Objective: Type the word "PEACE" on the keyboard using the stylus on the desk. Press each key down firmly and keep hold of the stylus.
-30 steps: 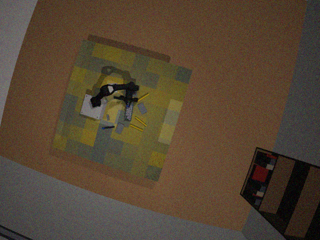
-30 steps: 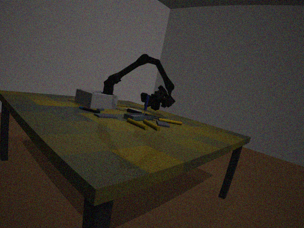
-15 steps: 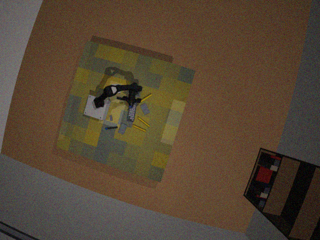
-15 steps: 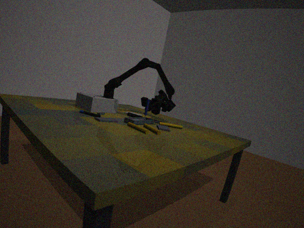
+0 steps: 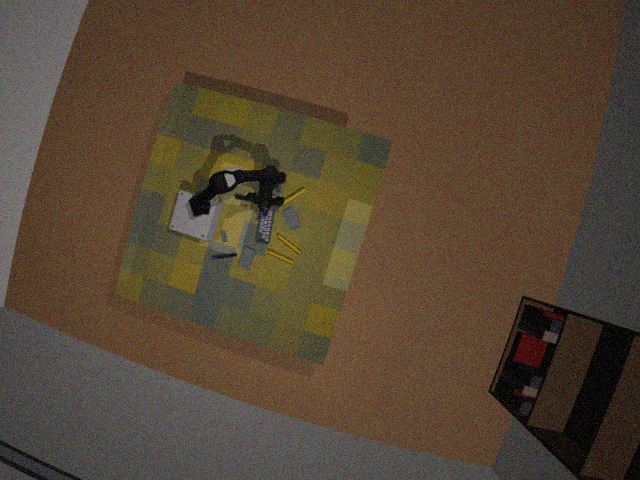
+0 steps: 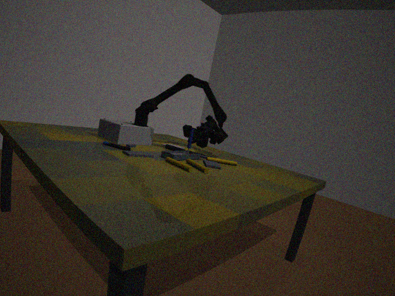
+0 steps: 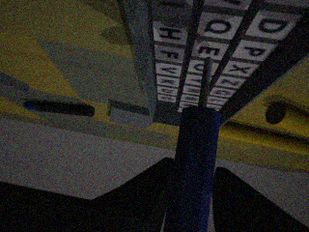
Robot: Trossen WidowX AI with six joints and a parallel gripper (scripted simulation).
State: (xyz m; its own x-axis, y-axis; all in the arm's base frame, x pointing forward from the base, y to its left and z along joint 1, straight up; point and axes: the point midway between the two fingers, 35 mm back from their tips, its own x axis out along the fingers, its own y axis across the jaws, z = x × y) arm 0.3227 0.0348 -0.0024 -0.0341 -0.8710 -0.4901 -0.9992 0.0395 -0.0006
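The blue stylus lies 10 mm below my gripper tip. From my gripper tip the other things lie so: grey stylus tip (50 mm below); dark blue pen (240 mm behind, 260 mm to the right, 70 mm below).
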